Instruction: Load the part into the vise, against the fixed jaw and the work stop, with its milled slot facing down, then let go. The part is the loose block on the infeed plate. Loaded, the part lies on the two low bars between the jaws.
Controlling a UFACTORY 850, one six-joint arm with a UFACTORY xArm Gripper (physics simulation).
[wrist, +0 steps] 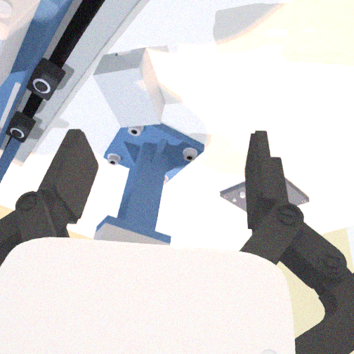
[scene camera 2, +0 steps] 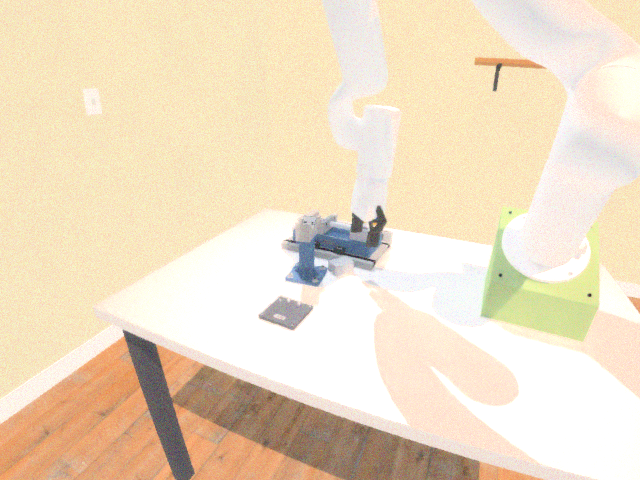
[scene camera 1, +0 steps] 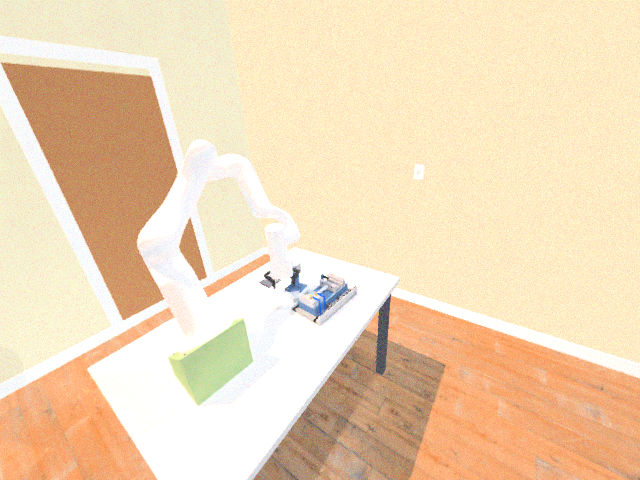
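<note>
My gripper (scene camera 1: 283, 287) (scene camera 2: 365, 238) (wrist: 166, 147) is open and empty, pointing down over the area beside the vise. A loose light grey block (scene camera 2: 340, 266) (wrist: 130, 92) sits between the vise and the foot of a blue stand; it is below and between the spread fingers in the wrist view. Its milled slot cannot be made out. The vise (scene camera 1: 310, 308) (scene camera 2: 330, 241) (wrist: 85, 75) has a blue body and grey rails. Its jaws show small in the scene views; the low bars and work stop are unclear. The dark infeed plate (scene camera 1: 265, 283) (scene camera 2: 283, 313) (wrist: 297, 195) shows no block on it.
The blue stand (scene camera 2: 306, 258) (wrist: 142, 195) rises near the block, with its grey-faced head close below the gripper. Blue hoses (scene camera 1: 321, 299) reach over the vise. The arm's green base box (scene camera 1: 217, 361) (scene camera 2: 537, 315) stands on the white table (scene camera 1: 305, 361) (scene camera 2: 217, 330).
</note>
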